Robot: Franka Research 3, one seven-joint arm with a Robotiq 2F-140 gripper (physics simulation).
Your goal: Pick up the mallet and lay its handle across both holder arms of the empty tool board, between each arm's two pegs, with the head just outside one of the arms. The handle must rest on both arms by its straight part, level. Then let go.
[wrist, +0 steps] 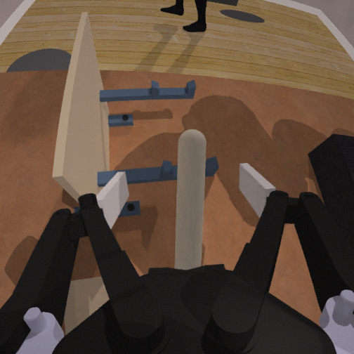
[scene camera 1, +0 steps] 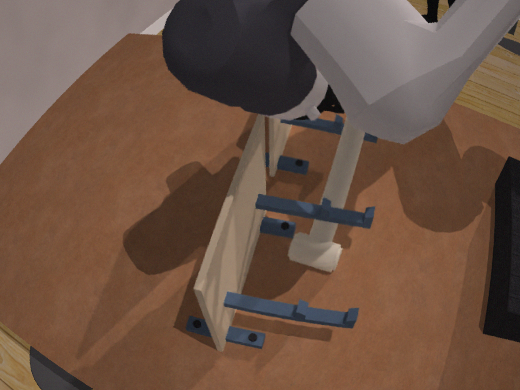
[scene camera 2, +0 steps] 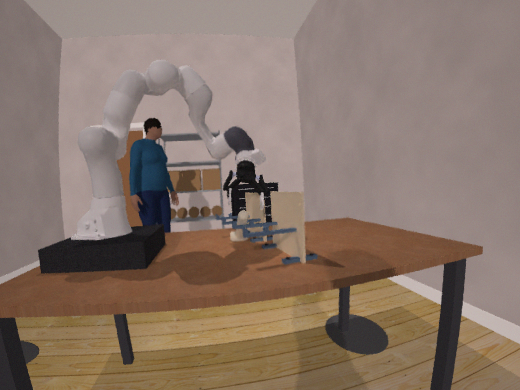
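Observation:
The pale mallet [scene camera 1: 345, 165] [wrist: 191, 210] is tilted. Its head [scene camera 1: 315, 252] [scene camera 2: 239, 235] is low, between the near board's two arms, and looks to be on the table. The handle passes beneath the near board's inner arm [scene camera 1: 295, 206]. Its rounded end is raised over the far board's inner arm [wrist: 145, 175], between the pegs in the wrist view; contact is unclear. The near board [scene camera 1: 235, 220] [scene camera 2: 288, 220] and far board [scene camera 1: 276, 150] [wrist: 85, 105] stand upright. My gripper [scene camera 2: 245, 192] [wrist: 182, 179] is open, fingers apart on either side of the handle; scene camera 1 mostly hides it.
The near board's outer arm [scene camera 1: 265, 306] and the far board's outer arm [wrist: 130, 95] stick out with upright pegs. The black robot base block [scene camera 1: 505, 260] [scene camera 2: 105, 250] [wrist: 335, 180] is on the arms' open side. A person [scene camera 2: 150, 165] stands behind the table.

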